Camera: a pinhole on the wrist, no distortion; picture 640 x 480 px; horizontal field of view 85.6 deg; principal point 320.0 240.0 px. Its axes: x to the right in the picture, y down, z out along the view. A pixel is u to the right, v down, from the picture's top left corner.
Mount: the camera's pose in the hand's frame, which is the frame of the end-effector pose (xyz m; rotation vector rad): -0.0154 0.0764 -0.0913 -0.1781 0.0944 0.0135
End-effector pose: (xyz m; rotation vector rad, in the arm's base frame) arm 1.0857 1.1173 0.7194 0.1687 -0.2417 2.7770
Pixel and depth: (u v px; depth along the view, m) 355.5 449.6 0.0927
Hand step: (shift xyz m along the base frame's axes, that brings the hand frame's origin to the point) -0.0542 -0.1346 -0.0325
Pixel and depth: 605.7 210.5 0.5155
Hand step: -0.4380 -0.0378 0.4211
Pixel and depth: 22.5 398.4 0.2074
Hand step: 0.1018 -0.2696 0.0538
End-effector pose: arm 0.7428 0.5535 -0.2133 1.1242 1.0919 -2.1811
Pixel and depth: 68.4 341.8 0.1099
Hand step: 0.1265 -0.0863 0.0207
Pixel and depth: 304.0 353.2 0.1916
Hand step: 0.0814 -0.1702 -0.0392
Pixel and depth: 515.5 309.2 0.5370
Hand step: -0.1796 -0.4884 -0.2621
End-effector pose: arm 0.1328 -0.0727 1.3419 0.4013 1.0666 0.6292
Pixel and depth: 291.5 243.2 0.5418
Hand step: 0.3452 0.1253 0.3046
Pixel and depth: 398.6 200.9 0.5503
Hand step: 0.4243 0.1884 0.1523
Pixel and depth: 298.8 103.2 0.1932
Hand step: 0.0888 0.0211 0.0752
